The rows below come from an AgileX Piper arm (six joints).
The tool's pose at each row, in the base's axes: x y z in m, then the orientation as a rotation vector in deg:
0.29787 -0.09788 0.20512 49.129 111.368 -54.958
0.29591 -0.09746 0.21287 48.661 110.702 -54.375
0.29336 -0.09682 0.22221 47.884 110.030 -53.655
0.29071 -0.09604 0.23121 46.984 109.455 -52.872
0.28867 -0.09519 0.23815 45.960 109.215 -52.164
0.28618 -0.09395 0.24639 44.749 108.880 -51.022
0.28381 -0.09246 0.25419 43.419 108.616 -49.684
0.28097 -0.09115 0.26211 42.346 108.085 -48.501
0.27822 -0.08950 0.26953 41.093 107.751 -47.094
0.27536 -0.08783 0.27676 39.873 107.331 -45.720
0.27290 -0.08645 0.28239 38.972 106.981 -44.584
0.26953 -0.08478 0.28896 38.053 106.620 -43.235
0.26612 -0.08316 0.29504 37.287 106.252 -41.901
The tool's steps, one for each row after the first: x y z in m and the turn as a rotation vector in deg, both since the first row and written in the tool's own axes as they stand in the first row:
-0.00567 -0.00382 -0.00416 -0.545 -0.747 0.350
-0.01239 -0.00852 -0.00936 -1.314 -1.650 0.605
-0.01874 -0.01312 -0.01457 -2.189 -2.535 0.773
-0.02358 -0.01654 -0.01880 -3.092 -3.217 0.672
-0.02924 -0.02055 -0.02403 -4.378 -4.044 0.703
-0.03453 -0.02421 -0.02927 -5.865 -4.857 0.711
-0.03975 -0.02837 -0.03456 -7.118 -5.755 0.916
-0.04450 -0.03213 -0.03990 -8.628 -6.562 1.015
-0.04903 -0.03592 -0.04523 -10.101 -7.414 1.153
-0.05244 -0.03902 -0.04952 -11.277 -8.060 1.321
-0.05617 -0.04302 -0.05476 -12.621 -8.700 1.571
-0.05947 -0.04692 -0.05977 -13.894 -9.264 1.897

